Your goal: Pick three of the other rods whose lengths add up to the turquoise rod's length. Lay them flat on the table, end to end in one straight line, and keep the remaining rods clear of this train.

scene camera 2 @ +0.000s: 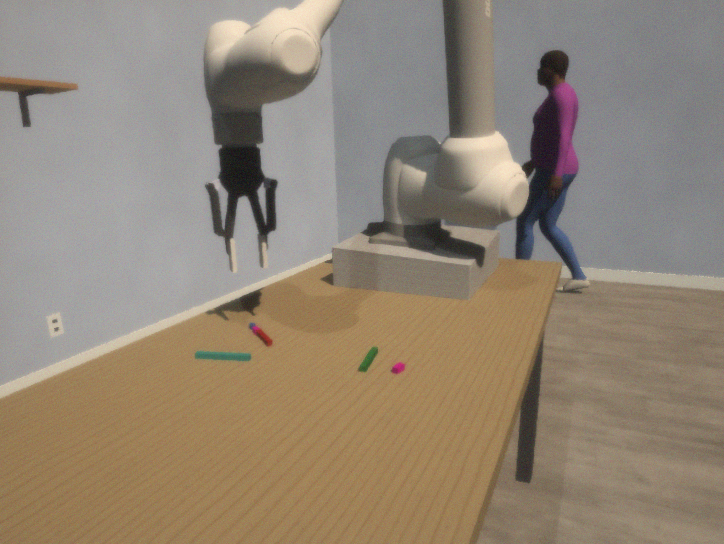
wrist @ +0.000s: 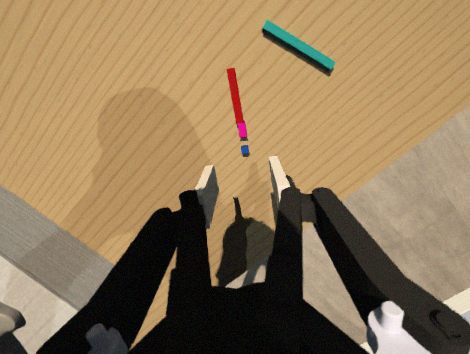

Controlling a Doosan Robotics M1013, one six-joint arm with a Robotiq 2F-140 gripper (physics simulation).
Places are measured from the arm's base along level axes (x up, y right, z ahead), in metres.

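Pixels of known places: gripper, fingertip midpoint: [scene camera 2: 248, 269] [wrist: 242, 173]; arm's base at its link origin: [scene camera 2: 411, 238].
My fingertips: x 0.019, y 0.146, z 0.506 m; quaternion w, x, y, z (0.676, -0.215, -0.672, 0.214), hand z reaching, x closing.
Note:
For each thing: its top centre in the pictures, then the offset to it from my fingertips. Level surfaces: height alone.
- turquoise rod at its top centre: [wrist: 300, 45] [scene camera 2: 222, 353] dx -0.116, dy -0.041, dz +0.136 m
- red rod at its top centre: [wrist: 235, 96] [scene camera 2: 263, 335] dx -0.116, dy -0.053, dz +0.037 m
- small blue rod at its top centre: [wrist: 244, 150] [scene camera 2: 252, 323] dx -0.116, dy +0.008, dz -0.005 m
- green rod at its top centre: [scene camera 2: 369, 356] dx -0.116, dy -0.280, dz +0.046 m
- table at its surface level: dx -0.125 m
A turquoise rod [scene camera 2: 222, 355] [wrist: 298, 45] lies flat on the table. A red rod [scene camera 2: 264, 336] [wrist: 235, 96] lies to one side of it. A short magenta rod [scene camera 2: 255, 329] [wrist: 242, 130] meets the red rod's end, in line with it. A small blue rod [scene camera 2: 252, 325] [wrist: 245, 150] lies past the magenta one, nearly in line, with a small gap in the wrist view. A green rod [scene camera 2: 368, 359] and another short magenta rod [scene camera 2: 398, 367] lie apart on the right in the scene view. My gripper [scene camera 2: 248, 269] [wrist: 242, 173] is partly open and empty, above the table.
The grey robot base block [scene camera 2: 403, 272] stands on the table [scene camera 2: 327, 444] at the back. A person [scene camera 2: 556, 134] is on the floor beyond the table's right edge. A wall shelf [scene camera 2: 38, 84] is at the upper left.

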